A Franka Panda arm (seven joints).
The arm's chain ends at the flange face. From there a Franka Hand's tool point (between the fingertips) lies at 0.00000 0.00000 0.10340 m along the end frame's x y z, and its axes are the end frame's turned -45 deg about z.
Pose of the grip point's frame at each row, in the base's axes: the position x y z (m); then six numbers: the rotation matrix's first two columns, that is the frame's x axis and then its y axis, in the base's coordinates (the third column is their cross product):
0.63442, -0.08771, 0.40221, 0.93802, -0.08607, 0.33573, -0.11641, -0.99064, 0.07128
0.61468, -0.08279, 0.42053, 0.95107, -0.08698, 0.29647, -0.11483, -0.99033, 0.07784
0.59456, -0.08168, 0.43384, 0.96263, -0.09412, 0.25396, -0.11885, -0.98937, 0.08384
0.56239, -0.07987, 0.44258, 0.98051, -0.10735, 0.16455, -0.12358, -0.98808, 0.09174
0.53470, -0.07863, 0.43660, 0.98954, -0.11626, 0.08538, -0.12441, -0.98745, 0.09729
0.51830, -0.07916, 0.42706, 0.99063, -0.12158, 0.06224, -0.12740, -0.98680, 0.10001
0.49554, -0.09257, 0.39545, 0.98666, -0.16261, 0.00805, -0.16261, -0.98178, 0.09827
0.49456, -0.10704, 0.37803, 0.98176, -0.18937, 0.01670, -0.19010, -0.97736, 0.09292
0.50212, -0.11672, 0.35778, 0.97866, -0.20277, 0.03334, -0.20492, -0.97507, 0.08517
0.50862, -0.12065, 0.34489, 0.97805, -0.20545, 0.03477, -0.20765, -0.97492, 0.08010
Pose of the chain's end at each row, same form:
0.60066, -0.07676, 0.49933, 0.58097, -0.76135, 0.28780, -0.74559, -0.63963, -0.18699
0.58502, -0.07162, 0.51895, 0.59131, -0.76177, 0.26468, -0.75371, -0.63876, -0.15459
0.56940, -0.07021, 0.53347, 0.59664, -0.76614, 0.23886, -0.76472, -0.63304, -0.12029
0.54660, -0.06847, 0.54413, 0.60594, -0.77459, 0.18122, -0.78071, -0.62277, -0.05148
0.52715, -0.06758, 0.53913, 0.61174, -0.78044, 0.12917, -0.78768, -0.61602, 0.00842
0.51321, -0.06810, 0.52974, 0.61040, -0.78374, 0.11473, -0.79057, -0.61180, 0.02671
0.49638, -0.08241, 0.49835, 0.58269, -0.80921, 0.07518, -0.81266, -0.57924, 0.06380
0.49469, -0.09728, 0.48097, 0.55979, -0.82500, 0.07751, -0.82863, -0.55719, 0.05390
0.50054, -0.10739, 0.46075, 0.54712, -0.83286, 0.08380, -0.83692, -0.54610, 0.03665
0.50682, -0.11180, 0.44790, 0.54476, -0.83465, 0.08123, -0.83842, -0.54410, 0.03205

